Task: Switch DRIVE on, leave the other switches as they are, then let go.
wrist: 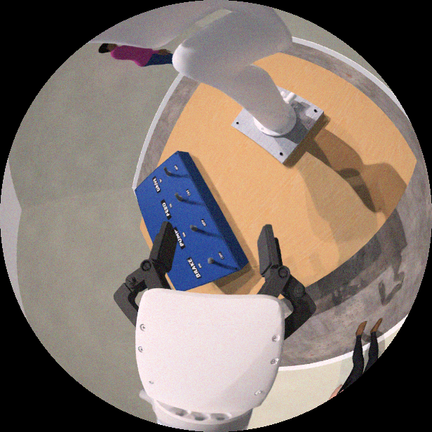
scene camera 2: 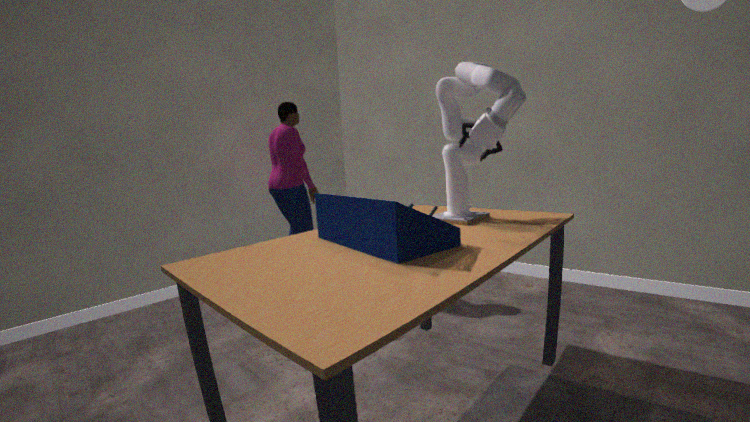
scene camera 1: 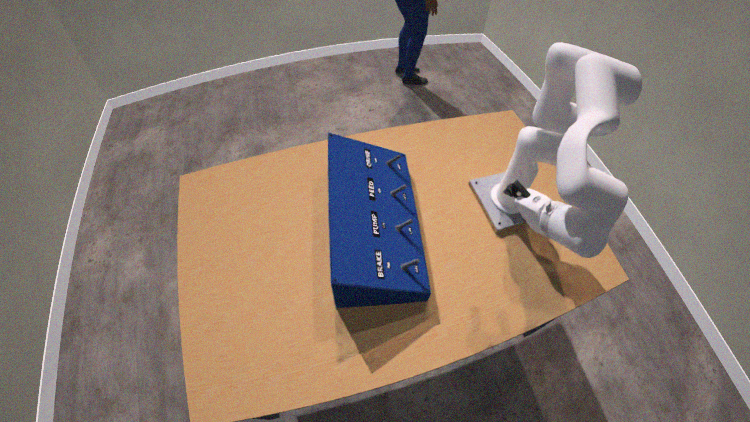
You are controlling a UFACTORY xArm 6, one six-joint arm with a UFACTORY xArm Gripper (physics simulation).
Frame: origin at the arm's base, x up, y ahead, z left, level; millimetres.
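Seen in the pictures: gripper, fingertip midpoint: (scene camera 2: 470, 152) (scene camera 1: 517, 202); arm's base, link origin: (scene camera 2: 458, 214) (scene camera 1: 507, 198).
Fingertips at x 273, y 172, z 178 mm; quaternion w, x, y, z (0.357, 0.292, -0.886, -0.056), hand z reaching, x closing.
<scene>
Offsets run from my fingertips to a thing's top centre. Level surfaces: height alone.
A blue sloped switch panel (scene camera 1: 346, 220) (scene camera 2: 356, 225) (wrist: 220, 220) stands on the table. Its labels read DRIVE, FEED, PUMP and BRAKE. The dark DRIVE lever {dy +195, dx -164, dz -350 mm} (scene camera 1: 394, 161) (wrist: 170, 172) is at the far end in scene camera 1. The FEED lever {dy +214, dx -164, dz -231 mm} (scene camera 1: 398, 190) (wrist: 179, 197), PUMP lever {dy +234, dx -164, dz -113 mm} (scene camera 1: 403, 226) (wrist: 194, 228) and BRAKE lever {dy +254, dx -164, dz +5 mm} (scene camera 1: 409, 264) (wrist: 212, 261) follow in a row. All lean alike; the small marks beside them are hard to read. My gripper (scene camera 2: 472, 151) (wrist: 216, 231) is open and empty, high above the table and away from the levers. In scene camera 1 its fingers are partly hidden.
The arm's base plate (scene camera 1: 487, 202) (scene camera 2: 477, 215) (wrist: 285, 150) is bolted to the wooden table {dx -294 mm} (scene camera 1: 251, 251) (scene camera 2: 293, 293) (wrist: 235, 170), on the panel's lever side. A person in magenta (scene camera 2: 285, 157) (wrist: 132, 54) stands beyond the table. Another person's dark legs (wrist: 358, 355) show in the wrist view.
</scene>
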